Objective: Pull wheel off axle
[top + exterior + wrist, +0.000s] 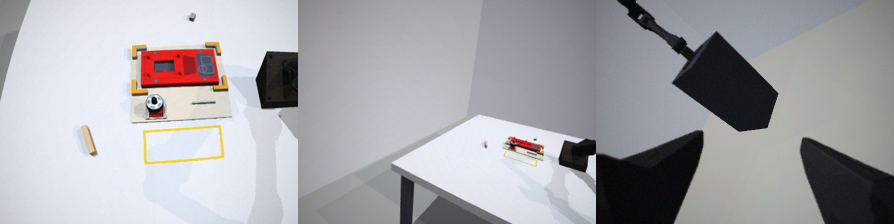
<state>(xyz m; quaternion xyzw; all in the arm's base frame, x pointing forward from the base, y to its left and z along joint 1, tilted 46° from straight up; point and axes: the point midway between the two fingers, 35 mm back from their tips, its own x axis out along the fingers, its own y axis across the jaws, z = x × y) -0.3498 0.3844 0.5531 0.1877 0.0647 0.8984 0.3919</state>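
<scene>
The wooden block is 900 mm ahead of my gripper tip, 600 mm to the right of it and 210 mm below it.
</scene>
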